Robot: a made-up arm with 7 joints.
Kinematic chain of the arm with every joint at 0, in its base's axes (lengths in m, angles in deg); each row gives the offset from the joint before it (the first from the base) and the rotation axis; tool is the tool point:
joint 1: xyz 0 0 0.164 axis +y
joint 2: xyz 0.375 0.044 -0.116 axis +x
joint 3: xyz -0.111 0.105 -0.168 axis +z
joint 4: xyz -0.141 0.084 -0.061 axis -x
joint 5: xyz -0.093 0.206 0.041 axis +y
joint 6: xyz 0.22 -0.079 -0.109 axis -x
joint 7: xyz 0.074 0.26 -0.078 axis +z
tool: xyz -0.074 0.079 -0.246
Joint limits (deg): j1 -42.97..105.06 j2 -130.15..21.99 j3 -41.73..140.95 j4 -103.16..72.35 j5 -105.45..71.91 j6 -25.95..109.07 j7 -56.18..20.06
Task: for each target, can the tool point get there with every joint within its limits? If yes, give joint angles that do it. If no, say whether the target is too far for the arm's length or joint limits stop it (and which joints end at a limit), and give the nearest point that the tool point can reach.
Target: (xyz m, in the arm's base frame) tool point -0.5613 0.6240 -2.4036
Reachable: no: too far | nearest point -0.2581 0.2957 -1.0167 | short by 1.457 m
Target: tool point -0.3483 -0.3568 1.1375
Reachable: no: joint limits stop it (at a limit: joint 1, joint 2, joint 5, joint 7) | nearest point -0.2528 -0.2981 1.0079 | short by 0.171 m
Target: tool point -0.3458 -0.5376 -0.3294
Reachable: yes | joints 36.81 -48.91 60.20 -22.16 23.91 80.63 -8.41
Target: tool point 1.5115 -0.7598 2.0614
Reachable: no: too far | nearest point 0.6398 -0.3496 0.9672 | short by 1.458 m
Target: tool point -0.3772 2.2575 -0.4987
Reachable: no: too far | nearest point -0.2202 1.1084 -0.2229 | short by 1.192 m
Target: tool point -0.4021 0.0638 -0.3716
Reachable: yes | joints 87.25 -38.45 52.35 32.11 -46.12 87.90 7.24
